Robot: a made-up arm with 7 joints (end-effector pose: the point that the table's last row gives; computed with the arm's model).
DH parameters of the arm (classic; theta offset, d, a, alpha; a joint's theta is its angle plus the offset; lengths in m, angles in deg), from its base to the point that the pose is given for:
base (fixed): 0 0 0 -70
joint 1: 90 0 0 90
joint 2: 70 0 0 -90
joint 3: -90 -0.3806 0.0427 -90
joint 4: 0 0 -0.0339 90
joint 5: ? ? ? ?
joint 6: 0 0 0 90
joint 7: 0 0 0 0
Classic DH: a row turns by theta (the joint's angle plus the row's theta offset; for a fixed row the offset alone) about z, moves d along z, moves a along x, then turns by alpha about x.
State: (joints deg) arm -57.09 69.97 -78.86 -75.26 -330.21 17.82 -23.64
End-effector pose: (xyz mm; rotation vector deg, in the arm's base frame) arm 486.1 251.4 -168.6 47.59 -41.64 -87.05
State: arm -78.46 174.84 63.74 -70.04 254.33 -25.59 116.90
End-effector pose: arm -534.6 -104.4 219.7 -113.86 68.78 -6.74
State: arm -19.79 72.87 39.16 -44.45 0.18 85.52 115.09
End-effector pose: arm 243.6 593.0 18.8 22.44 -59.35 163.46
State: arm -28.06 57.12 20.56 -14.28 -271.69 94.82 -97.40
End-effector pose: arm 305.1 537.4 -246.3 -31.22 -46.94 -33.38
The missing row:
joint 5: 0 -0.2802 0 -90
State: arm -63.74 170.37 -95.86 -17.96 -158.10 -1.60 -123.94
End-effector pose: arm -474.3 307.9 349.4 132.00 -23.92 65.57
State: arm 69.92 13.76 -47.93 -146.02 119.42 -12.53 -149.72
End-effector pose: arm -86.6 -108.5 -245.8 -2.79 -70.53 -12.56
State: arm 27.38 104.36 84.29 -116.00 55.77 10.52 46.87
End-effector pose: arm 155.2 218.4 327.2 -9.41 -130.19 -35.36
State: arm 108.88 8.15 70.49 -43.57 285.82 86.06 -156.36
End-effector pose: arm -623.6 18.6 154.4 -152.49 74.04 12.43
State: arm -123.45 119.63 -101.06 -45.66 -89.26 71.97 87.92
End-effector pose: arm 116.5 581.3 239.8 -162.38 58.74 -15.04
